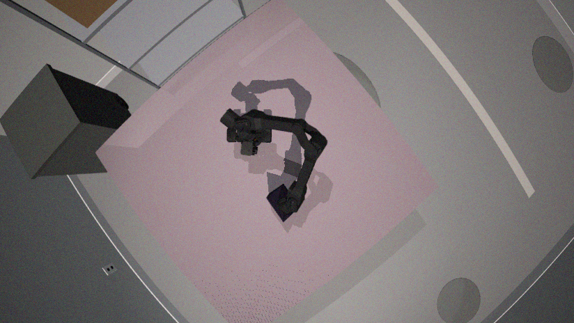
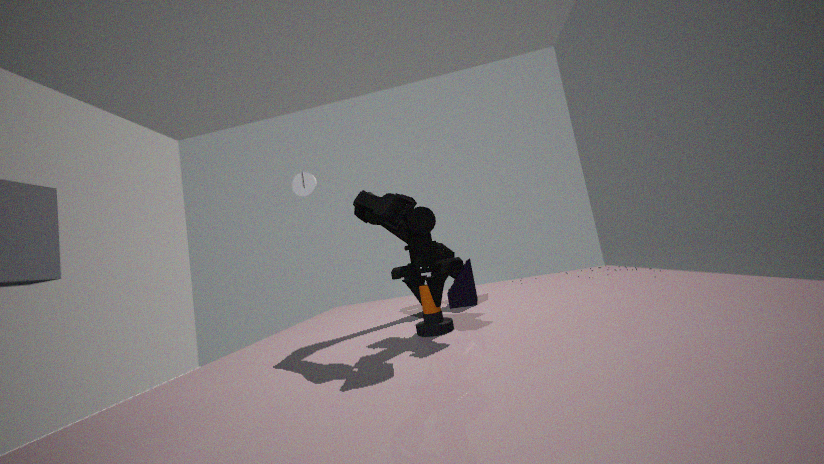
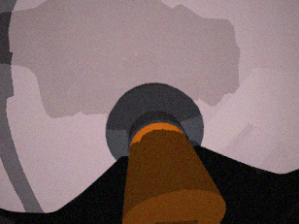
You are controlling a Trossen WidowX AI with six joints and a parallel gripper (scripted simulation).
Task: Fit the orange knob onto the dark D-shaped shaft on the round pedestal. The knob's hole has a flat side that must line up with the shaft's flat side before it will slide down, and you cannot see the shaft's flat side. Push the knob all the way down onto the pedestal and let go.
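The orange knob lies 2 cm above my gripper tip. Round my gripper tip: round pedestal 2 cm below.
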